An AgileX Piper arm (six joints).
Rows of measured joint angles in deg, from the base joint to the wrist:
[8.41 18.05 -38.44 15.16 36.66 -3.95]
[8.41 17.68 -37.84 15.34 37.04 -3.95]
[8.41 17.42 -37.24 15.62 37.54 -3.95]
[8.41 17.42 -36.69 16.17 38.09 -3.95]
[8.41 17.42 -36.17 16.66 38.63 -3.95]
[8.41 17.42 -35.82 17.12 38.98 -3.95]
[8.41 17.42 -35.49 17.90 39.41 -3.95]
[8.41 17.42 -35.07 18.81 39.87 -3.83]
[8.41 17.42 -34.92 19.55 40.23 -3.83]
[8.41 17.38 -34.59 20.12 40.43 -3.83]
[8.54 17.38 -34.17 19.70 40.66 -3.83]
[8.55 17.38 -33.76 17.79 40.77 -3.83]
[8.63 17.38 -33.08 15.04 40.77 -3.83]
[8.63 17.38 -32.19 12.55 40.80 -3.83]
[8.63 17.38 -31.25 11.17 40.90 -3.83]
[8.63 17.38 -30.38 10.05 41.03 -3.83]
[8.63 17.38 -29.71 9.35 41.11 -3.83]
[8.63 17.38 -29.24 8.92 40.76 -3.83]
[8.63 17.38 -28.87 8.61 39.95 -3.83]
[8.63 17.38 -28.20 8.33 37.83 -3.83]
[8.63 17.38 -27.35 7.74 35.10 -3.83]
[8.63 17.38 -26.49 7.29 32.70 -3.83]
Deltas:
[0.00 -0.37 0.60 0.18 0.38 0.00]
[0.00 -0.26 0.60 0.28 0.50 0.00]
[0.00 0.00 0.55 0.55 0.55 0.00]
[0.00 0.00 0.52 0.49 0.54 0.00]
[0.00 0.00 0.35 0.46 0.35 0.00]
[0.00 0.00 0.33 0.78 0.43 0.00]
[0.00 0.00 0.42 0.91 0.46 0.12]
[0.00 0.00 0.15 0.74 0.36 0.00]
[0.00 -0.04 0.33 0.57 0.20 0.00]
[0.13 0.00 0.42 -0.42 0.23 0.00]
[0.01 0.00 0.41 -1.91 0.11 0.00]
[0.08 0.00 0.68 -2.75 0.00 0.00]
[0.00 0.00 0.89 -2.49 0.03 0.00]
[0.00 0.00 0.94 -1.38 0.10 0.00]
[0.00 0.00 0.87 -1.12 0.13 0.00]
[0.00 0.00 0.67 -0.70 0.08 0.00]
[0.00 0.00 0.47 -0.43 -0.35 0.00]
[0.00 0.00 0.37 -0.31 -0.81 0.00]
[0.00 0.00 0.67 -0.28 -2.12 0.00]
[0.00 0.00 0.85 -0.59 -2.73 0.00]
[0.00 0.00 0.86 -0.45 -2.40 0.00]

